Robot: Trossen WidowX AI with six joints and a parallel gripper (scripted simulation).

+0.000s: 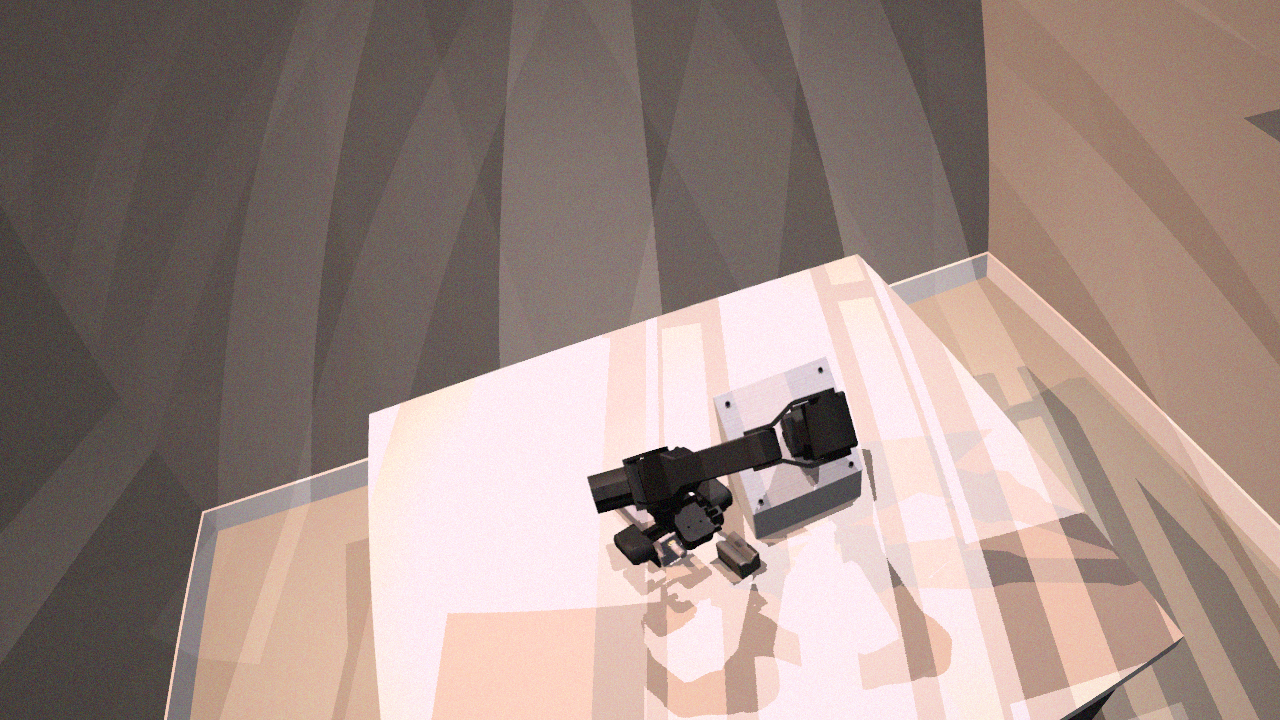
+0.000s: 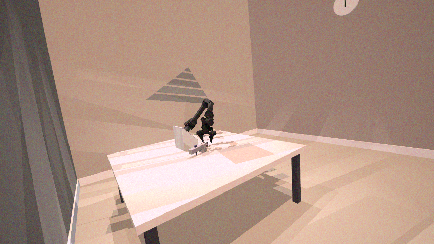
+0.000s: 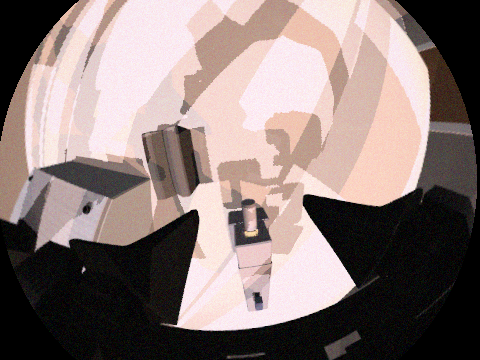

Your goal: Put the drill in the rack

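My gripper tip is now 20 mm short of the drill, 60 mm to the left of it and 20 mm above it. Also, from my gripper tip: blue key 40 mm ahead, 140 mm to the right, 10 mm below; then grey sleeve fixture 40 mm ahead, 120 mm to the right, 30 mm below.
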